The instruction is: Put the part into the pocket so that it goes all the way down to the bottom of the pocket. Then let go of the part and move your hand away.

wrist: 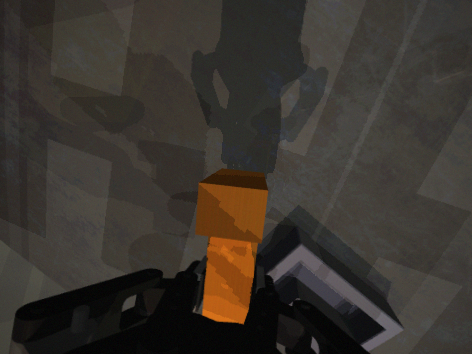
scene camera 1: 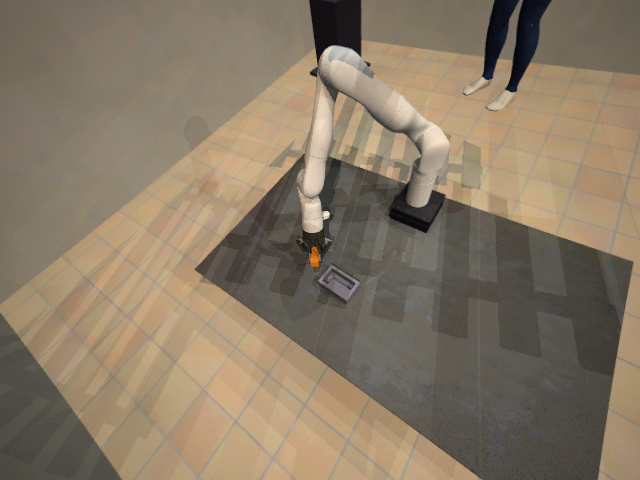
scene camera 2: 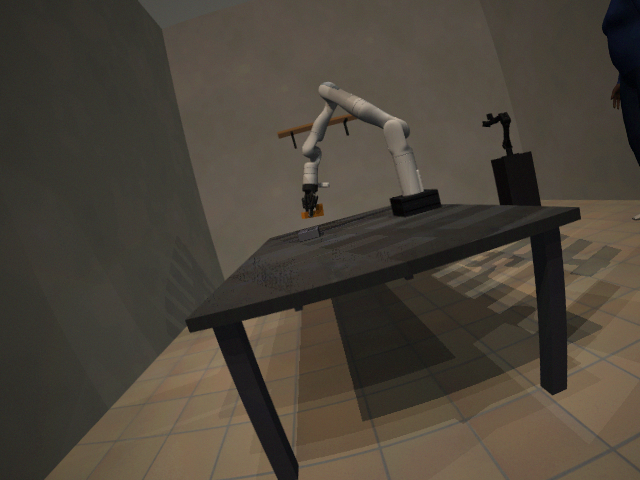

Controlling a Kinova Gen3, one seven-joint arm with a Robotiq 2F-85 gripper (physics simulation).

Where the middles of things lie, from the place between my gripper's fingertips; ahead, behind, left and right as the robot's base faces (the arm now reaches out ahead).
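Scene:
The grey pocket block [scene camera 1: 340, 284] is 7 cm below my hand, 11 cm to the left of it and 1 cm behind it. Then there's the orange part [wrist: 231, 206], and that's 2 cm above my hand, 2 cm behind it and 2 cm to the right of it. Going by their middles, the orange part is the nearest to my hand of the things named here.

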